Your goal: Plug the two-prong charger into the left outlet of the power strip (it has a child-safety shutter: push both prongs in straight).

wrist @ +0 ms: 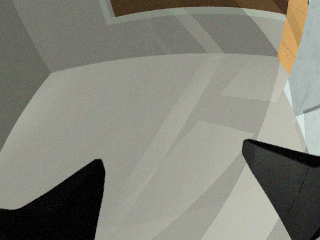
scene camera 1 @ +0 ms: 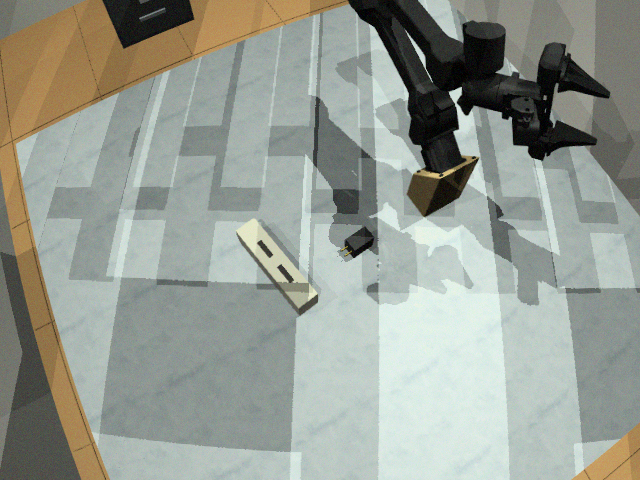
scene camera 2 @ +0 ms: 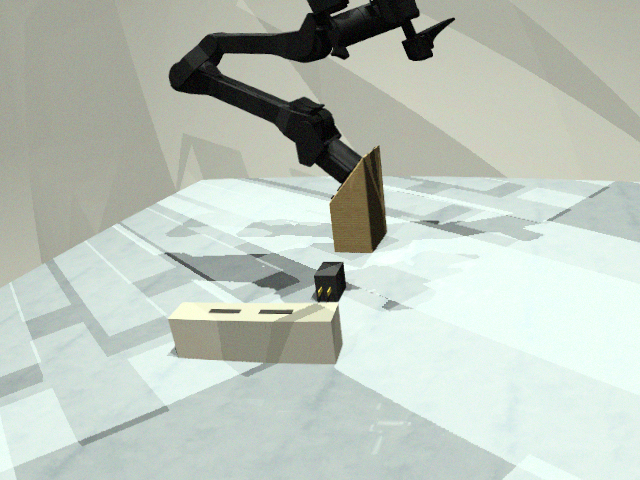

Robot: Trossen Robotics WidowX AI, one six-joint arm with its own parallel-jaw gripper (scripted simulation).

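My gripper [scene camera 1: 603, 119] is open, and it holds nothing. There is a black two-prong charger [scene camera 2: 330, 283] in view as well. The wrist view gives me my gripper [wrist: 176, 157] again, but the charger is out of frame in the wrist view.
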